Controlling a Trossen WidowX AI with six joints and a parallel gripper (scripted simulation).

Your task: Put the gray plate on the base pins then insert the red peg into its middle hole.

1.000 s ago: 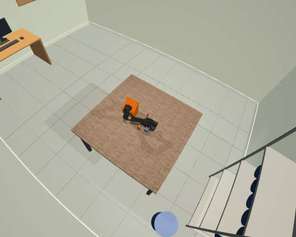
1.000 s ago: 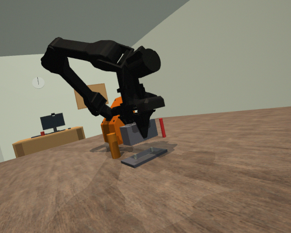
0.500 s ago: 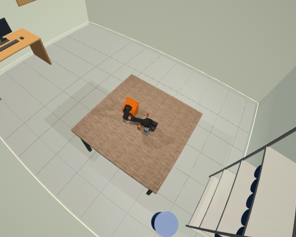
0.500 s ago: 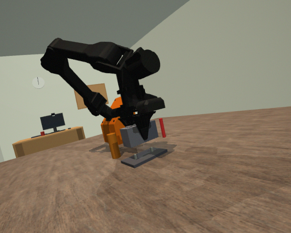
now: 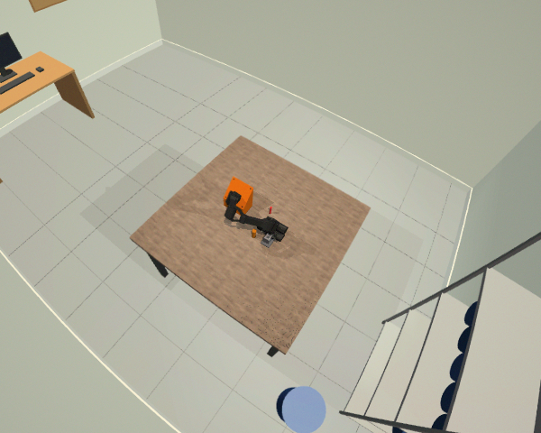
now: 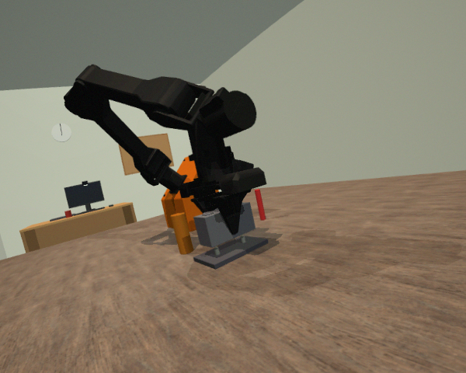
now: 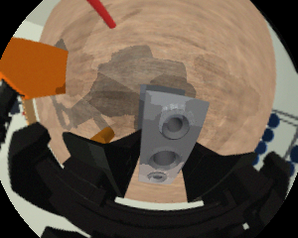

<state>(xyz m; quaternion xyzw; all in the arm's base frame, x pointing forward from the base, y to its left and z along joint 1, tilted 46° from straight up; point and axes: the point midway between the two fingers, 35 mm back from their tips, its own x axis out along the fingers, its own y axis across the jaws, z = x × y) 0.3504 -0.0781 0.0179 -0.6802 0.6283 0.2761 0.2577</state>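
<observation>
Right now the flat base is 3 cm below my gripper tip. Round my gripper tip: red peg 12 cm behind, 18 cm to the left; gray plate 3 cm above; orange cylinder 10 cm behind, 5 cm to the right.
</observation>
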